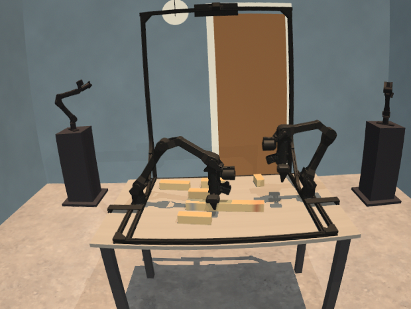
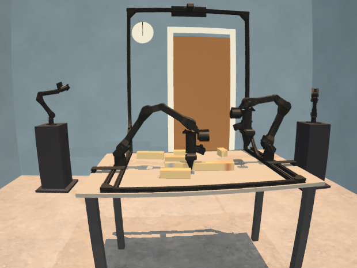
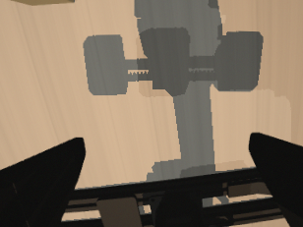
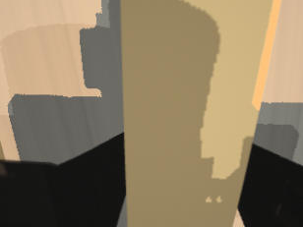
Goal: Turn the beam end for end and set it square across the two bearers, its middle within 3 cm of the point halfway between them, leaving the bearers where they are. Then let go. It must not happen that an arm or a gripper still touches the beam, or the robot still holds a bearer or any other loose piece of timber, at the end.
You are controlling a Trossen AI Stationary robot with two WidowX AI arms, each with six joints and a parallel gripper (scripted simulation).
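My right hand is 5 cm to the right of the beam, 2 cm above it and 1 cm short of it.
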